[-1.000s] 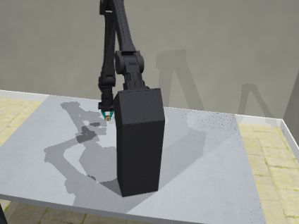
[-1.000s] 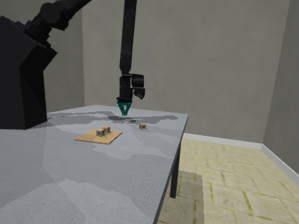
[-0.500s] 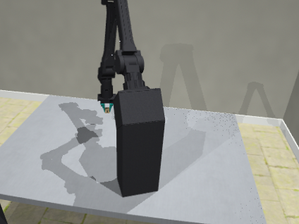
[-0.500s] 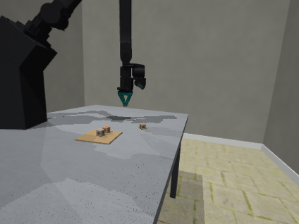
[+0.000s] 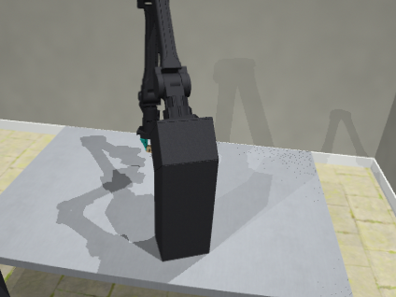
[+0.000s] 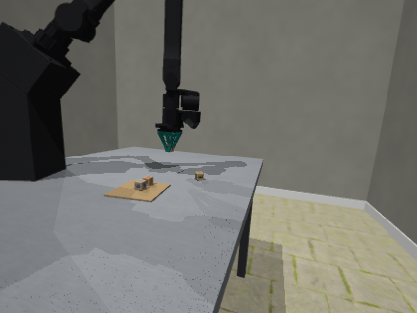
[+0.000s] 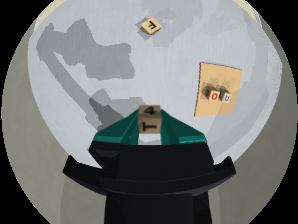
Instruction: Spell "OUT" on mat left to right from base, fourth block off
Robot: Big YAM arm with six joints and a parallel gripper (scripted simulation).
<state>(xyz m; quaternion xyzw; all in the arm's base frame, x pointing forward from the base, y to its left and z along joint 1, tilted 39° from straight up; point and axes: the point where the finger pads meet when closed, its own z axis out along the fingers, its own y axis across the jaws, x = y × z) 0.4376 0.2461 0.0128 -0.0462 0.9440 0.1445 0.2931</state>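
Right now my hand is 30 mm short of the tan mat, 180 mm to the left of it and 100 mm above it.
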